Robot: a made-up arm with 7 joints.
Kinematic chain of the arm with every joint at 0, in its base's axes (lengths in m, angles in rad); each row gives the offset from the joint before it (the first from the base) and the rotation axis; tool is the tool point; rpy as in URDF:
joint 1: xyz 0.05 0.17 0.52 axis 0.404 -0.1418 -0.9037
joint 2: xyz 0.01 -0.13 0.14 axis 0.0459 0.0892 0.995
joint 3: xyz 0.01 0 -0.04 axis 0.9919 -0.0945 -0.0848
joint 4: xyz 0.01 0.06 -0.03 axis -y
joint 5: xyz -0.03 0 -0.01 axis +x
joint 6: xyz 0.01 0 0.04 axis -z
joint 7: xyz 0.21 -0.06 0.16 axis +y
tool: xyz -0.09 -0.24 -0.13 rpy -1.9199 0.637 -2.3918
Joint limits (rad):
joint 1: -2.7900..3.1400
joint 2: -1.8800..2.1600
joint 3: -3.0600..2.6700
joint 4: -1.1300..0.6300
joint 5: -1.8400..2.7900
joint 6: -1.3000..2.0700
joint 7: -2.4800..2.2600
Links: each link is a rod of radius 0.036 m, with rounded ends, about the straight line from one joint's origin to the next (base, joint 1, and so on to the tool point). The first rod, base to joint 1, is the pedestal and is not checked.
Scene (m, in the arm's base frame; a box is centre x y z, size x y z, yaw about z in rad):
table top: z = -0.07
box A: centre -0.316 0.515 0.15 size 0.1 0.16 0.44 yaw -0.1
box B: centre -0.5 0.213 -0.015 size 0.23 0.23 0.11 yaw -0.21
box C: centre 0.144 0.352 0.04 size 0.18 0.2 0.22 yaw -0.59
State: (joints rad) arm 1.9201 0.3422 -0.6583 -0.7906 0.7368 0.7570 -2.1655
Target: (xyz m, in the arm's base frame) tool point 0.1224 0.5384 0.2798
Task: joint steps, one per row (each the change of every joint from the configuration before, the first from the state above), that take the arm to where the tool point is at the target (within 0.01 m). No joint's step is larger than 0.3 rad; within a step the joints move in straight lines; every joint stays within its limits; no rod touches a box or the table.
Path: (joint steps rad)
1: 0.1739 0.2427 -0.0321 -0.0679 0.1023 -0.1646 0.2810
2: 0.1739 0.2427 -0.0320 -0.0679 0.1022 -0.1646 0.2811
3: 0.1739 0.2427 -0.0321 -0.0678 0.1023 -0.1645 0.2810
4: 0.1739 0.2427 -0.0320 -0.0679 0.1022 -0.1646 0.2811
5: 0.1739 0.2427 -0.0321 -0.0679 0.1023 -0.1646 0.2810
6: -0.1134 -0.2685 0.1500 0.0537 0.0123 0.1248 -0.1525
7: -0.1133 -0.2685 0.1500 0.0538 0.0123 0.1248 -0.1525
8: -0.1133 -0.2686 0.1500 0.0537 0.0123 0.1248 -0.1525
9: -0.1134 -0.2685 0.1500 0.0538 0.0124 0.1248 -0.1524
10: -0.1133 -0.2685 0.1500 0.0537 0.0123 0.1248 -0.1525
11: -0.1134 -0.2686 0.1501 0.0538 0.0123 0.1248 -0.1525

